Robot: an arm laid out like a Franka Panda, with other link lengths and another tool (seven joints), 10 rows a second.
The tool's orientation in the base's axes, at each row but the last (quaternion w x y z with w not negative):
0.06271, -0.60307, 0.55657, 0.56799
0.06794, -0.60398, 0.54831, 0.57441
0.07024, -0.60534, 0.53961, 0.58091
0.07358, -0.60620, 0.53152, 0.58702
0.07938, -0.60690, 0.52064, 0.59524
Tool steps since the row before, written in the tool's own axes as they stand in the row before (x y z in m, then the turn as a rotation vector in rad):
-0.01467, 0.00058, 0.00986, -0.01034, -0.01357, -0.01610
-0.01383, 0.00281, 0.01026, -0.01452, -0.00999, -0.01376
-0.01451, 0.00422, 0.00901, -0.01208, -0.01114, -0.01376
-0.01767, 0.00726, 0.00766, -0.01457, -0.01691, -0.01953
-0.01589, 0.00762, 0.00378, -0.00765, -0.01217, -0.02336
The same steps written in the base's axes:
-0.00261, 0.01557, 0.00798, 0.02272, -0.00014, 0.00584
-0.00482, 0.01429, 0.00877, 0.01971, 0.00258, 0.01024
-0.00502, 0.01299, 0.01075, 0.01993, 0.00165, 0.00771
-0.00567, 0.01224, 0.01554, 0.02843, 0.00137, 0.00832
-0.00397, 0.00785, 0.01573, 0.02571, -0.00720, 0.00630

